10 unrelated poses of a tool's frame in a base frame.
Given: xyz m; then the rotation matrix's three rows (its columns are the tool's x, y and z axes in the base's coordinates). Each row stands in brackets.
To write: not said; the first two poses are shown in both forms.
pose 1, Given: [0.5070 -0.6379 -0.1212], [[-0.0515 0.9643 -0.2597], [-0.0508 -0.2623 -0.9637], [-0.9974 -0.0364 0.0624]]
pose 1, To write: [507.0 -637.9 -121.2], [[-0.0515 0.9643 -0.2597], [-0.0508 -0.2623 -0.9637], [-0.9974 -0.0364 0.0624]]
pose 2, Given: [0.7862 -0.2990 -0.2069], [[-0.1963 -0.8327 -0.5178], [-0.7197 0.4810 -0.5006], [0.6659 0.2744 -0.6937]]
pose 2, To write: [786.2 -299.0 -206.9], [[-0.1963 -0.8327 -0.5178], [-0.7197 0.4810 -0.5006], [0.6659 0.2744 -0.6937]]
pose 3, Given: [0.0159 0.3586 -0.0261], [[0.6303 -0.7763 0.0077], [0.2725 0.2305 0.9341], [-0.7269 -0.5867 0.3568]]
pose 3, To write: [15.9 358.6 -26.1], [[0.6303 -0.7763 0.0077], [0.2725 0.2305 0.9341], [-0.7269 -0.5867 0.3568]]
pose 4, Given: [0.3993 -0.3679 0.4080], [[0.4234 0.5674 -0.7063], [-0.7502 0.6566 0.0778], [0.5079 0.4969 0.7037]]
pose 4, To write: [399.3 -367.9 408.0], [[0.4234 0.5674 -0.7063], [-0.7502 0.6566 0.0778], [0.5079 0.4969 0.7037]]
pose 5, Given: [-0.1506 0.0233 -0.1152], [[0.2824 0.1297 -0.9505], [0.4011 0.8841 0.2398], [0.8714 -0.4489 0.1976]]
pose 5, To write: [-150.6 23.3 -115.2], [[0.2824 0.1297 -0.9505], [0.4011 0.8841 0.2398], [0.8714 -0.4489 0.1976]]
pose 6, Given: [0.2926 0.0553 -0.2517], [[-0.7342 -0.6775 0.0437], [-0.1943 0.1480 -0.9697], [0.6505 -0.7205 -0.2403]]
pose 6, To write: [292.6 55.3 -251.7], [[-0.7342 -0.6775 0.0437], [-0.1943 0.1480 -0.9697], [0.6505 -0.7205 -0.2403]]
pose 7, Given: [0.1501 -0.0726 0.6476], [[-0.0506 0.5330 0.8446], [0.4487 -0.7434 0.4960], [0.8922 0.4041 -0.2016]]
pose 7, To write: [150.1 -72.6 647.6], [[-0.0506 0.5330 0.8446], [0.4487 -0.7434 0.4960], [0.8922 0.4041 -0.2016]]
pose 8, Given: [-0.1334 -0.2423 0.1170], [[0.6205 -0.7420 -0.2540], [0.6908 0.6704 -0.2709], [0.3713 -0.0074 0.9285]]
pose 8, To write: [-133.4 -242.3 117.0], [[0.6205 -0.7420 -0.2540], [0.6908 0.6704 -0.2709], [0.3713 -0.0074 0.9285]]
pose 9, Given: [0.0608 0.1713 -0.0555], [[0.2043 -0.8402 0.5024], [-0.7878 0.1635 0.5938], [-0.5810 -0.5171 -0.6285]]
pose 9, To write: [60.8 171.3 -55.5], [[0.2043 -0.8402 0.5024], [-0.7878 0.1635 0.5938], [-0.5810 -0.5171 -0.6285]]
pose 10, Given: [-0.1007 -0.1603 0.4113], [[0.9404 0.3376 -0.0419], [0.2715 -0.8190 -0.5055], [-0.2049 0.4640 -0.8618]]
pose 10, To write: [-100.7 -160.3 411.3], [[0.9404 0.3376 -0.0419], [0.2715 -0.8190 -0.5055], [-0.2049 0.4640 -0.8618]]
